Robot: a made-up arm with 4 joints.
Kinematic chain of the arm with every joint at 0, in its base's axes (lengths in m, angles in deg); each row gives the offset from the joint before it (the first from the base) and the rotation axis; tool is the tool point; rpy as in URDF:
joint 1: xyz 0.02 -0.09 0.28 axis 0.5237 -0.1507 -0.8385
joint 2: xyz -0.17 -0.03 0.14 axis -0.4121 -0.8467 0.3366
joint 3: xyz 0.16 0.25 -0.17 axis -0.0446 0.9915 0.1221
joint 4: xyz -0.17 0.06 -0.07 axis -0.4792 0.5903 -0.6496
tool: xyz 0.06 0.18 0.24 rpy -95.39 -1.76 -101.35
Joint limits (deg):
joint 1: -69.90..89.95
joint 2: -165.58..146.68
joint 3: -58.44..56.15
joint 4: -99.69..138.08
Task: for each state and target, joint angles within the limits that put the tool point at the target. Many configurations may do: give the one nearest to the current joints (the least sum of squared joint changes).
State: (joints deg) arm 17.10 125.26 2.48 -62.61
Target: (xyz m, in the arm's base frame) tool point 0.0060 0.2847 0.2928
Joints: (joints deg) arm 61.73 101.00 30.94 -52.68
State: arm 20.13 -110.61 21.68 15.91
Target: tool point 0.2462 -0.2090 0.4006
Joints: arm 57.73 -117.64 20.95 -25.64
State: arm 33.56 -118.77 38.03 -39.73
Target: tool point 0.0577 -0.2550 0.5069
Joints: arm 57.82 -107.30 19.73 -63.80
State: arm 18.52 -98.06 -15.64 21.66
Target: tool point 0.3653 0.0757 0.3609
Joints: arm 48.94 -134.30 31.10 22.73
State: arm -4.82 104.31 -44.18 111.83
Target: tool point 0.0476 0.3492 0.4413
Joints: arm -8.12 106.81 -39.15 103.36
